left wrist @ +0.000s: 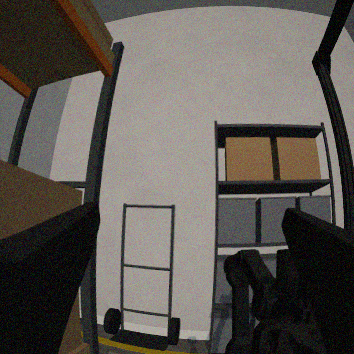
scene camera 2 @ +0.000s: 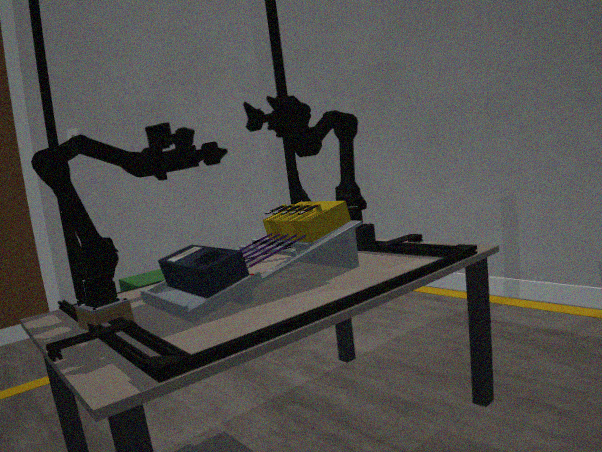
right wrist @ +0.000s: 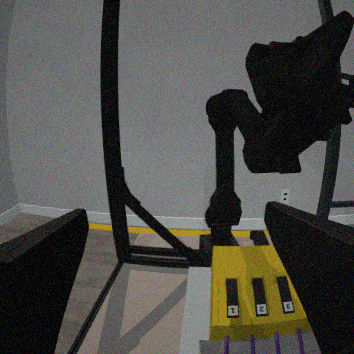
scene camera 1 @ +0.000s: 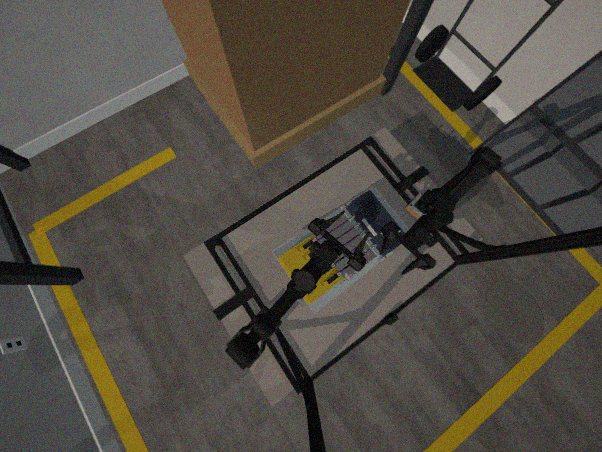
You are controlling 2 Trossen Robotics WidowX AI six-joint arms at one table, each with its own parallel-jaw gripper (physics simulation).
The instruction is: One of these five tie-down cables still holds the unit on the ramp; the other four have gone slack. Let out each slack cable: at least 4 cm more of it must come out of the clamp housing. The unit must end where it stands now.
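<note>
The dark unit (scene camera 1: 365,205) (scene camera 2: 200,272) sits at the low end of the grey ramp (scene camera 2: 335,252). The yellow clamp housing (scene camera 1: 294,258) (scene camera 2: 327,220) (right wrist: 240,257) stands at the high end. Purple cables (scene camera 2: 272,249) (right wrist: 252,344) run between them; which is taut is unclear. Black levers marked 1 (right wrist: 232,295), 2 (right wrist: 258,292) and 3 (right wrist: 284,291) show on the housing; a finger hides its right part. My left gripper (scene camera 1: 356,224) (scene camera 2: 257,102) (left wrist: 195,216) is open and empty, high above the ramp. My right gripper (scene camera 1: 393,264) (scene camera 2: 225,151) (right wrist: 177,216) is open and empty, above the unit's side.
A green block (scene camera 2: 142,280) lies behind the unit in scene camera 2. Black frame rails (scene camera 2: 310,322) run along the table edges, with uprights (scene camera 2: 277,60) rising from them. A hand truck (left wrist: 123,245) and a shelf unit (left wrist: 270,186) stand by the wall.
</note>
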